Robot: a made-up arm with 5 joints.
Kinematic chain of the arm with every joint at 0, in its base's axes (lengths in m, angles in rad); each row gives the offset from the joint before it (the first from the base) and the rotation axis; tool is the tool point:
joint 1: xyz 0 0 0.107 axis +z
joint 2: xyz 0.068 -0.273 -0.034 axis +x
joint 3: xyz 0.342 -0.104 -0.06 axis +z
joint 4: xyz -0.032 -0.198 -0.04 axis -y
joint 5: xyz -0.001 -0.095 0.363 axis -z
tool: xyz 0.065 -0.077 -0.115
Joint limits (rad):
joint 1: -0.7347..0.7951
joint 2: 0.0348..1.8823
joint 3: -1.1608..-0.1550
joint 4: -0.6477..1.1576
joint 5: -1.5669..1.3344
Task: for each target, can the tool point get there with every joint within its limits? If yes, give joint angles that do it. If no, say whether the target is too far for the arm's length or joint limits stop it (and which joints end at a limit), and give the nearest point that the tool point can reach.
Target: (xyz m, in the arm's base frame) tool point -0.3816 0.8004 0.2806
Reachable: no: joint limits stop it (at a limit: joint 1, joint 2, joint 4, joint 5) | nearest point -0.1775 -0.1108 0.0325 | short by 0.966 m
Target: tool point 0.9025 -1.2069 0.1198
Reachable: no: too far | nearest point 0.5574 -0.7455 0.0970 | short by 0.577 m
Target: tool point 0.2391 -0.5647 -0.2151
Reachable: yes | joints -0.1375 1.2642 -0.5304 0.0807 -1.1860
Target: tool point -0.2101 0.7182 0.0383
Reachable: no: joint limits stop it (at a limit: joint 1, joint 2, joint 4, joint 5) | nearest point -0.1552 -0.0886 -0.0651 | short by 0.815 m
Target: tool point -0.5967 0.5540 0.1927
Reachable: no: joint limits stop it (at a limit: joint 1, joint 2, joint 4) | nearest point -0.1807 -0.1139 0.0380 | short by 0.802 m
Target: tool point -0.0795 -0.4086 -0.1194
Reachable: yes | joints -0.1801 1.3719 -0.8822 0.5458 0.8754
